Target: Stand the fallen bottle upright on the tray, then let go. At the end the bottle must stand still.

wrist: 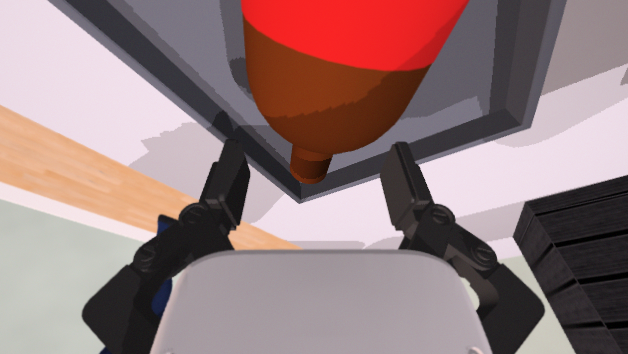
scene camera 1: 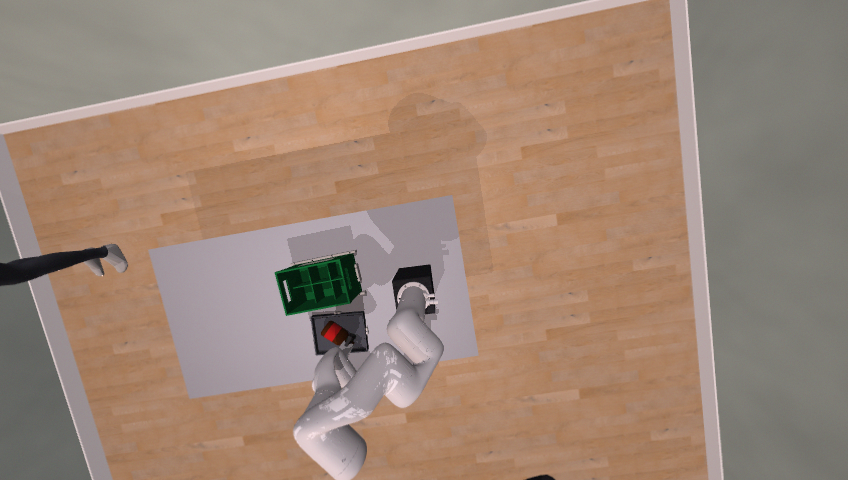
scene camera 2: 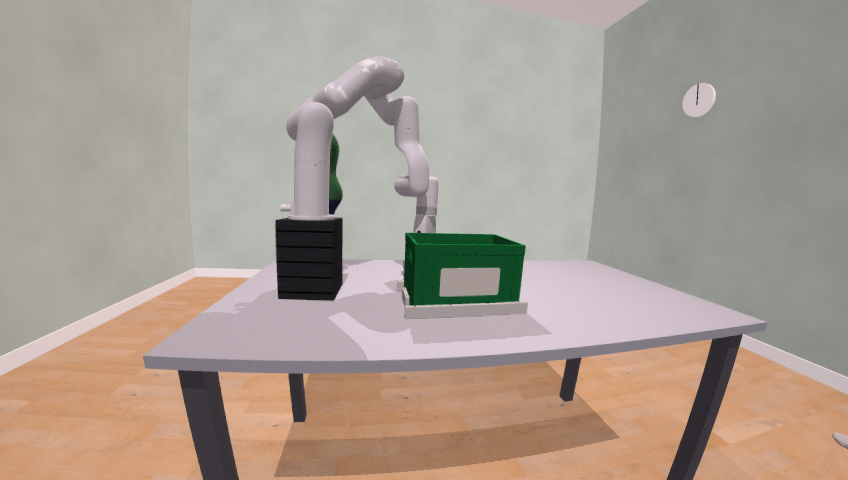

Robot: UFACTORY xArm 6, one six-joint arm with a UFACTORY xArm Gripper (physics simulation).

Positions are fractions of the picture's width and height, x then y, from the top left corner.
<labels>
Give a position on a brown bottle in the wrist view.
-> At 0.52, 0.24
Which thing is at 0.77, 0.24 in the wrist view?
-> A dark grey tray.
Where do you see a dark grey tray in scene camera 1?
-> At 0.42, 0.67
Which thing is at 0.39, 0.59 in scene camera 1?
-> A green crate.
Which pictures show the green crate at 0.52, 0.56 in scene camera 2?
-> Scene camera 1 and scene camera 2 only.
</labels>
